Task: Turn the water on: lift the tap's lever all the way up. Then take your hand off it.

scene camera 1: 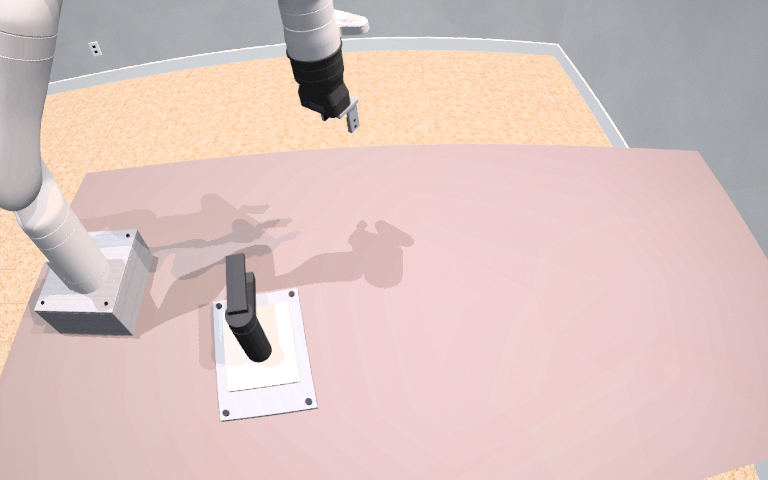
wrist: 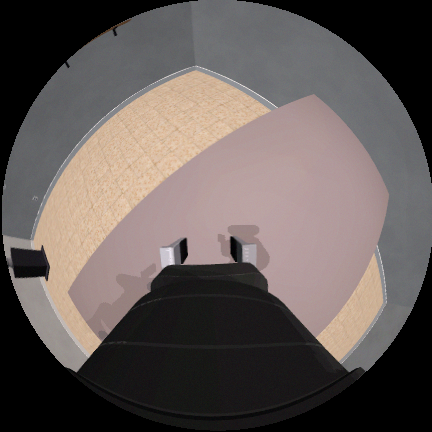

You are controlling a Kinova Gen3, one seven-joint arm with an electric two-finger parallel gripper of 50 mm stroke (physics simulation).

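Frame: origin at the arm's base, x left, y down, z back, level; metres.
Seen in the pictures: gripper, between the fingertips: [scene camera 1: 340, 123] [wrist: 208, 245]; arm's base, origin of its link: [scene camera 1: 90, 274].
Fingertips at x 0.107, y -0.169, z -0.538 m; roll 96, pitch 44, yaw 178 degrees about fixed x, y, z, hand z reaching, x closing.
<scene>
Offsets run from my fingertips to a thing's top centre. "spot": to the spot under its first point. Level surfaces: height alone.
The black tap {spot: dx -0.289, dy +0.177, dz +0.187 m} [scene camera 1: 256, 342] stands on a pale mounting plate at the lower left of the scene view. Its lever {dx -0.214, dy +0.107, dz +0.201 m} [scene camera 1: 236, 283], a long flat black bar at the top of the tap, points toward the far side of the table, over a shorter black part that looks like the spout. The lever's exact angle is hard to tell from this steep view. The tap does not show in the wrist view. My gripper [scene camera 1: 339, 120] [wrist: 208, 245] is open and empty, high up beyond the tap and to its right, well apart from the lever.
The mounting plate {dx -0.268, dy +0.251, dz +0.199 m} [scene camera 1: 266, 400] has a dark bolt at each corner and lies on the pink table {dy +0.263 m} [scene camera 1: 509, 311] [wrist: 280, 165]. The arm's grey base block [scene camera 1: 90, 323] stands left of the tap. Arm shadows fall on the table behind the tap. Grey walls stand beyond the floor.
</scene>
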